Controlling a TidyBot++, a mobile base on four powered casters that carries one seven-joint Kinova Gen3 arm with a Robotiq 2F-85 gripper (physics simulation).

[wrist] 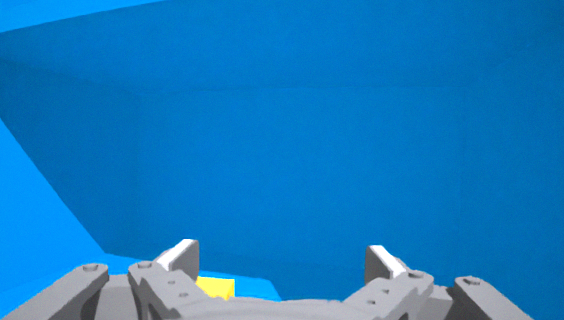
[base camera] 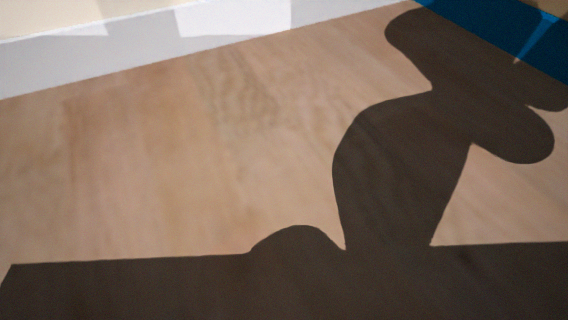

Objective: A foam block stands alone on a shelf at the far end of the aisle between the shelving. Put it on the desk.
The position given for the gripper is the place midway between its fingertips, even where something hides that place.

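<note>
The wrist camera shows the gripper [wrist: 281, 261] and a blue shelving unit [wrist: 285, 144].
</note>
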